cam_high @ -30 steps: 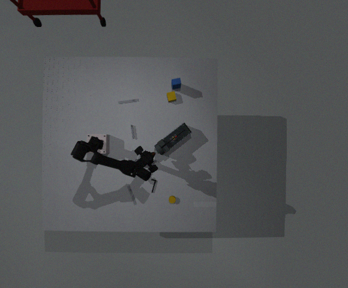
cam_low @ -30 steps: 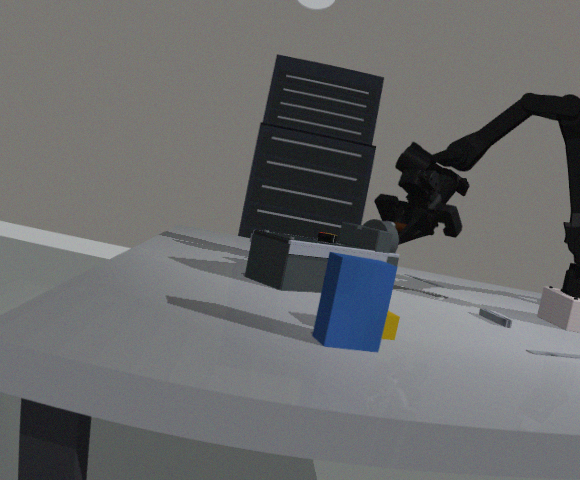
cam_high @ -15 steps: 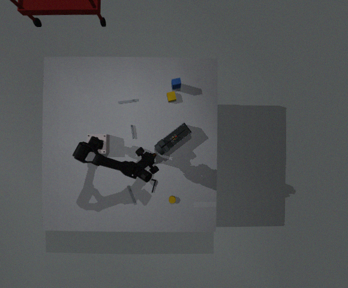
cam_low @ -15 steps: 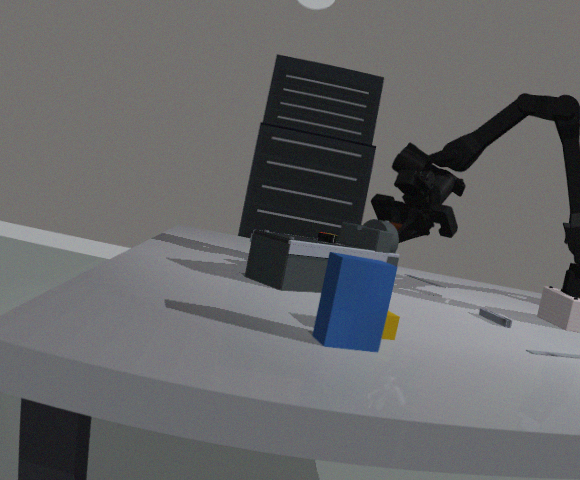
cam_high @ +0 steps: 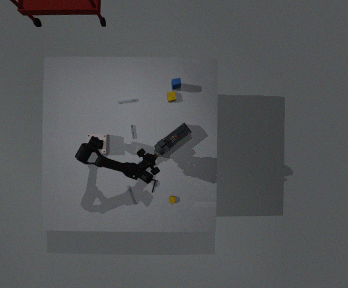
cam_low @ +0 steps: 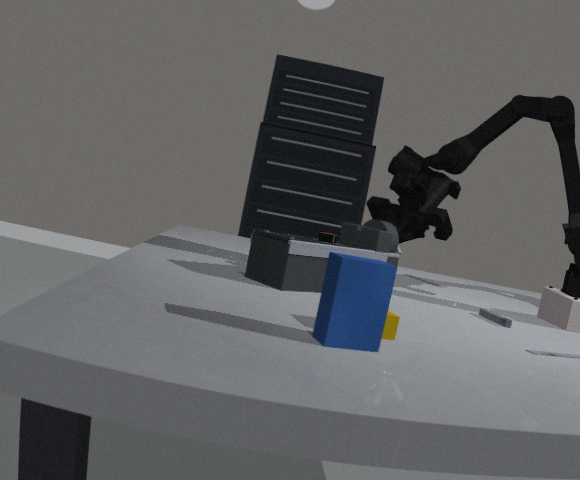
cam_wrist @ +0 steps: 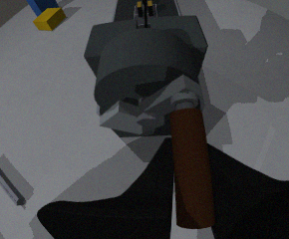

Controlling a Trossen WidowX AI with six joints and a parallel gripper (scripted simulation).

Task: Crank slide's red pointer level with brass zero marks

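The red pointer lies 110 mm ahead of my gripper tip and 150 mm to the left of it. Also, from my gripper tip: brown crank handle: 10 mm behind, 10 mm to the right, 30 mm above; black hex key: 210 mm to the right, 80 mm below; yellow block: 40 mm ahead, 430 mm to the left, 70 mm below.
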